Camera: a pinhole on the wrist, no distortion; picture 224 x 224 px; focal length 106.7 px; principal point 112.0 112.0 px. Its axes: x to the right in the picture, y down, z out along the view. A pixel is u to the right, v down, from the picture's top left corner.
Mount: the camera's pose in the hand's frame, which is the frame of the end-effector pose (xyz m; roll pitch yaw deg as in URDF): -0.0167 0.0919 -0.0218 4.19 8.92 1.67
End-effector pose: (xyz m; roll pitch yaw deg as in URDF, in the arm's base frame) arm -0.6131 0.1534 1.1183 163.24 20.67 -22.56
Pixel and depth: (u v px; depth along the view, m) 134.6 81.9 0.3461
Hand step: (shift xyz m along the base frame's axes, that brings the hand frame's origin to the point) -0.0233 -0.0562 -0.3162
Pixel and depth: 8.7 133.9 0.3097
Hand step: -0.4050 -0.0662 -0.1721
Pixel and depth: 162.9 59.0 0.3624
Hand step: 0.0894 -0.0180 -0.3692
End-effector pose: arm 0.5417 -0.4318 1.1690 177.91 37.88 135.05
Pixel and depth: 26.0 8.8 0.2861
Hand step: 0.0905 -0.3731 -0.1041
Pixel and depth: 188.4 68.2 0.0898
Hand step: 0.0256 0.0490 -0.0789
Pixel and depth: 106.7 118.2 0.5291
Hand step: 0.2695 -0.1222 -0.4209
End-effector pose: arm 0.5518 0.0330 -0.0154 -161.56 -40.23 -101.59
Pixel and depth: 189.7 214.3 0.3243
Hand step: -0.3623 -0.3877 -0.1296
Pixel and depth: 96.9 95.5 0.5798
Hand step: 0.1430 -0.3645 -0.3963
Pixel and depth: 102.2 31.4 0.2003
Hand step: 0.1025 -0.1099 -0.1041
